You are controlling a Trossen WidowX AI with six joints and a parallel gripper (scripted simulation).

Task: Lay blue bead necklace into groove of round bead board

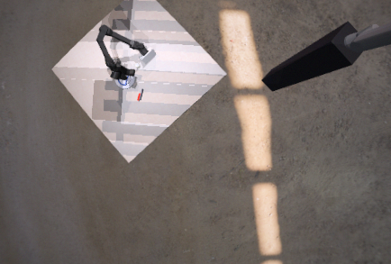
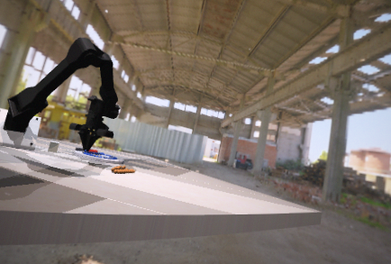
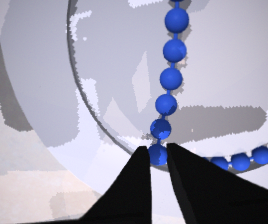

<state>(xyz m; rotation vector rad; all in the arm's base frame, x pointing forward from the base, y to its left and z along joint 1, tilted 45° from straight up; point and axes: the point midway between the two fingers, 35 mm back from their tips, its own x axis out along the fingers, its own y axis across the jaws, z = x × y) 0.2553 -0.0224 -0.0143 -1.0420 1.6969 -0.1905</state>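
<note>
My gripper tip is now 6 cm short of the round white bead board and 1 cm above it. Round my gripper tip: small white block 12 cm behind, 1 cm to the left; then red pen-like object 8 cm ahead, 23 cm to the left, 1 cm below.
</note>
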